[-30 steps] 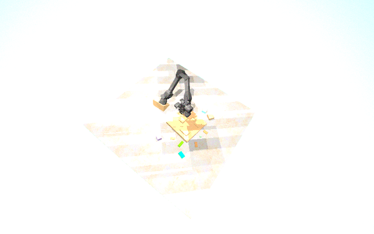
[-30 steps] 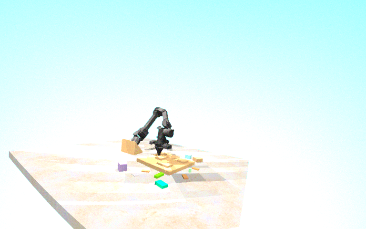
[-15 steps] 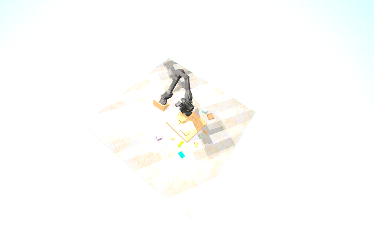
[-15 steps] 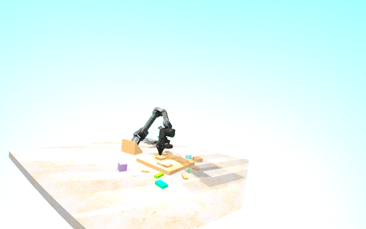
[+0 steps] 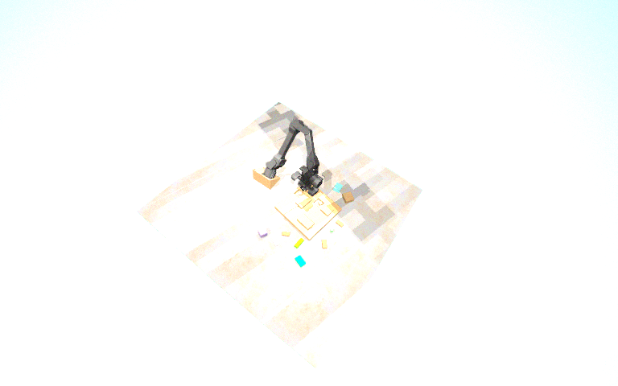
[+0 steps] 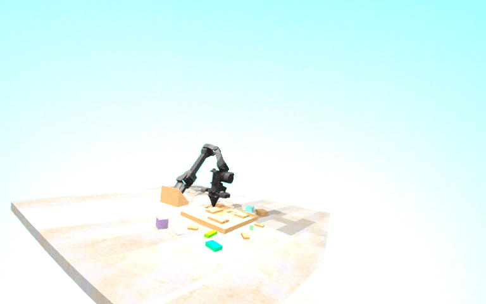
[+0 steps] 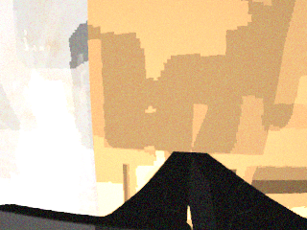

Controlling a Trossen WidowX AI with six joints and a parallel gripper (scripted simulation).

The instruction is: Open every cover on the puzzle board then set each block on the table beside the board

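My gripper tip is now 9 cm short of the tan puzzle board and 8 cm to the left of it. The rest, counted from my gripper tip: light cyan block (18 cm ahead, 15 cm to the left, 1 cm below); then purple cube (37 cm to the right, 5 cm behind); then bright green bar (31 cm to the right, 16 cm ahead, 2 cm below).
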